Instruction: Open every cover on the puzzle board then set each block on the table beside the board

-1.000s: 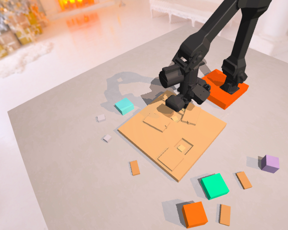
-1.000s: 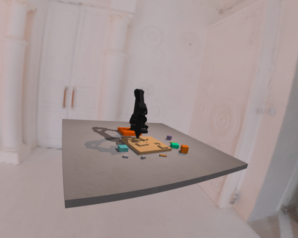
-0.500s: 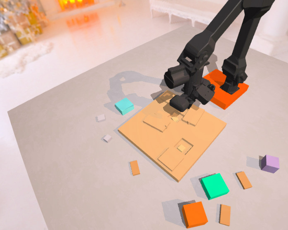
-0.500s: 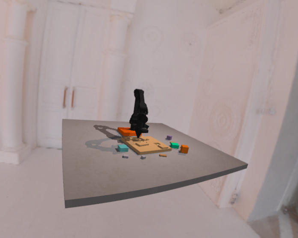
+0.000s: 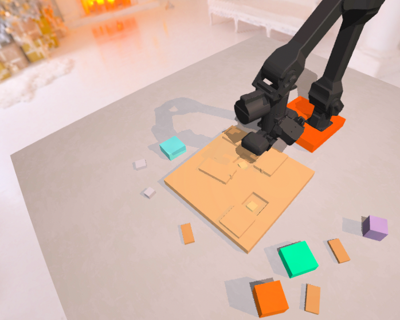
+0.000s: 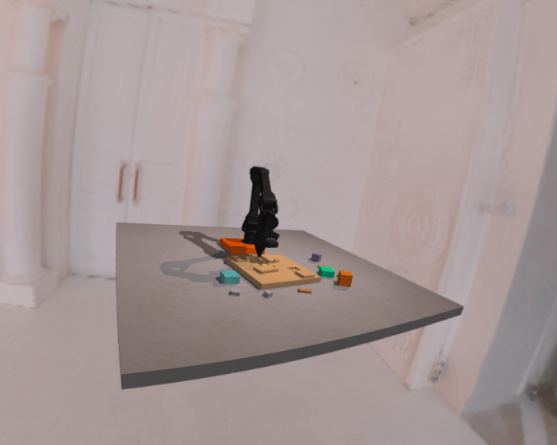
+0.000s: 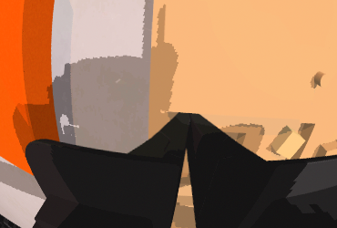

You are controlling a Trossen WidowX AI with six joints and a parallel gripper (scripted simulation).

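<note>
Now: gripper tip 200 mm to the left of the cyan block, 200 mm short of it and 10 mm above it. The rest, counted from my gripper tip: orange block 290 mm ahead, 280 mm to the left; purple cube 330 mm to the left, 10 mm below, 10 mm behind; green block 260 mm to the left, 180 mm ahead, 10 mm below.
</note>
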